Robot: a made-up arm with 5 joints.
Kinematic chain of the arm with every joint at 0, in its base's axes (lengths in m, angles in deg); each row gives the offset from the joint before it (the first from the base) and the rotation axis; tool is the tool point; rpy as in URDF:
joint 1: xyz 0 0 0.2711 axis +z
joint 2: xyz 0 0 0 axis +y
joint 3: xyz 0.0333 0 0.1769 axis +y
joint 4: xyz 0.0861 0 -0.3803 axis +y
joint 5: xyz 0.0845 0 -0.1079 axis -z
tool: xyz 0 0 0 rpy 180 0 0
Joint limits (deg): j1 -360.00..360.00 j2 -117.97..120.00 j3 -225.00..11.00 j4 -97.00..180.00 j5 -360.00..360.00
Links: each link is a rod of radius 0.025 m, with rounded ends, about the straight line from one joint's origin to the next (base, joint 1, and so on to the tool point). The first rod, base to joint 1, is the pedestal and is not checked.
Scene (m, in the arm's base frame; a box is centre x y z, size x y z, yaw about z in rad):
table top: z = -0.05
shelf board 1: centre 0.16 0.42 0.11 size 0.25 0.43 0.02 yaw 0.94
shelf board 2: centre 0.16 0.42 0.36 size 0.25 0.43 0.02 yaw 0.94
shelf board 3: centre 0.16 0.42 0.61 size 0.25 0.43 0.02 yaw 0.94
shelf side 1: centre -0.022 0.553 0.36 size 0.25 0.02 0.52 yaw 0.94
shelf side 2: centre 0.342 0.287 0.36 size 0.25 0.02 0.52 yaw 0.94
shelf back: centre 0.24 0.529 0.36 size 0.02 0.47 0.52 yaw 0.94
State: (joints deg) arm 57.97 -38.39 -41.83 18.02 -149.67
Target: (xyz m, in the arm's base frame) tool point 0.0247 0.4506 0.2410
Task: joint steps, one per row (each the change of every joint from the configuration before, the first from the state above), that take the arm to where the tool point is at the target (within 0.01 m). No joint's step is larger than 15 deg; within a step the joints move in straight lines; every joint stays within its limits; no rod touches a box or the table.
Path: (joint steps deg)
1: 11.74 -4.28 0.70 6.19 1.85
2: 11.75 -4.28 0.71 6.18 1.86
3: 11.74 -4.28 0.70 6.19 1.85
4: 11.74 -4.28 0.70 6.18 1.86
5: -1.26 -0.36 8.15 10.91 -2.47
6: -1.27 -0.35 8.15 10.91 -2.48
7: -1.26 -0.36 8.15 10.91 -2.47
8: -3.57 8.84 -4.30 -13.60 0.00
9: -3.57 8.83 -4.30 -13.60 0.00
10: -3.58 8.84 -4.30 -13.61 0.00
11: -3.57 8.84 -4.30 -13.60 0.00

